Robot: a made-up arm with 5 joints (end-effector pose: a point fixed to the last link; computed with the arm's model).
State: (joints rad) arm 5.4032 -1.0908 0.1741 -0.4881 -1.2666
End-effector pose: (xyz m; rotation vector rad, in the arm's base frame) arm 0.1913 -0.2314 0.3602 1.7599 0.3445 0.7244
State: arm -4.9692 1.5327 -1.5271 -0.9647 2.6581
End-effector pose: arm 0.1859 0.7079 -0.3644 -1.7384 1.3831 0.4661
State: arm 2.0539 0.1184 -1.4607 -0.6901 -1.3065
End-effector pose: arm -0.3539 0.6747 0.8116 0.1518 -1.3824 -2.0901
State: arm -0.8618 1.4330 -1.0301 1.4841 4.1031
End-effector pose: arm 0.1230 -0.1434 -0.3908 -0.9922 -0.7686 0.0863
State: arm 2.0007 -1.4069 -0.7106 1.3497 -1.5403
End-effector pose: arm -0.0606 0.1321 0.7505 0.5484 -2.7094 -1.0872
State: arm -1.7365 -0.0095 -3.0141 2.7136 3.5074
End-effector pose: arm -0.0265 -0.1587 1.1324 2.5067 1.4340 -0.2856
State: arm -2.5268 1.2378 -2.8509 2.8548 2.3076
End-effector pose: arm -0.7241 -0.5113 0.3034 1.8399 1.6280 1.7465
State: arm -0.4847 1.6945 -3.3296 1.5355 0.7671
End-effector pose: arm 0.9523 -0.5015 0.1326 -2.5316 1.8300 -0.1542
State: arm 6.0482 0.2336 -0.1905 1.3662 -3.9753
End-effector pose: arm 0.1622 -0.0388 -0.0267 0.5301 -1.7177 -0.7784
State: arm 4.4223 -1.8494 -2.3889 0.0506 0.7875
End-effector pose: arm 0.3293 1.1032 0.3073 -0.3025 1.2016 1.8467
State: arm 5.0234 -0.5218 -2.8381 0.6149 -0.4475
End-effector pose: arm -0.1314 0.4088 1.3226 0.3971 -0.1708 1.4141
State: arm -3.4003 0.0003 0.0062 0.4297 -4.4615
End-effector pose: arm -0.2322 0.0615 -0.0320 2.4144 1.4166 0.4370
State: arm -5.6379 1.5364 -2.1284 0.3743 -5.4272
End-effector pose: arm 0.7809 0.5879 -0.3215 -2.9672 0.3138 -0.2385
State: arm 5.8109 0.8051 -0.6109 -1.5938 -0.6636
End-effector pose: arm 0.4807 -0.2456 0.0057 1.9758 0.1896 1.4088
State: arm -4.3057 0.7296 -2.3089 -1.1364 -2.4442
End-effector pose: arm -0.3383 0.7855 0.7992 -0.3480 0.4673 2.6216
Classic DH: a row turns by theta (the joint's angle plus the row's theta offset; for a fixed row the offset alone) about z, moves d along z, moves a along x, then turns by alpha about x. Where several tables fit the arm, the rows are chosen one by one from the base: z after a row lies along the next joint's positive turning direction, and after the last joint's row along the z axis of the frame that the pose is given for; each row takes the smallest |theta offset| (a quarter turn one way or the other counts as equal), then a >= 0, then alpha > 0; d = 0 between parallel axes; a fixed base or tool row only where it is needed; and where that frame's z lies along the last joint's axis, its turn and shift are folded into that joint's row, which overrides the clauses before.
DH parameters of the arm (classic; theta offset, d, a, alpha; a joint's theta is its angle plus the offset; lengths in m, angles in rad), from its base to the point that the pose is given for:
joint 1: 0 0.2344 0 -1.5708
joint 2: -1.385 0 0.4482 0
joint 3: -0.4083 0 -0.5548 0
joint 4: -1.3483 0 -0.1045 1.5708
joint 5: 3.1416 0.1333 0 0

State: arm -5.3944 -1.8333 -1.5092 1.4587 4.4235
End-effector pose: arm -0.3657 -0.4504 0.8463 0.2937 1.4751 1.8287
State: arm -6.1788 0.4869 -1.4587 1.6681 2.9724
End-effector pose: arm 0.7856 0.0823 0.2117 0.3335 -2.4227 -0.0287
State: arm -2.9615 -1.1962 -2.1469 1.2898 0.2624
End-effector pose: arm 0.5296 0.0964 1.1327 -0.0451 -1.0955 0.3977
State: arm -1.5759 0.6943 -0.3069 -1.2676 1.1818
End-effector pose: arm -0.0022 -0.4237 -0.0317 0.5152 -2.6509 1.2471
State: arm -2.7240 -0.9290 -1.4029 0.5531 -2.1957
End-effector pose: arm -0.1032 -0.0458 1.1561 1.4773 -0.3996 -1.4653
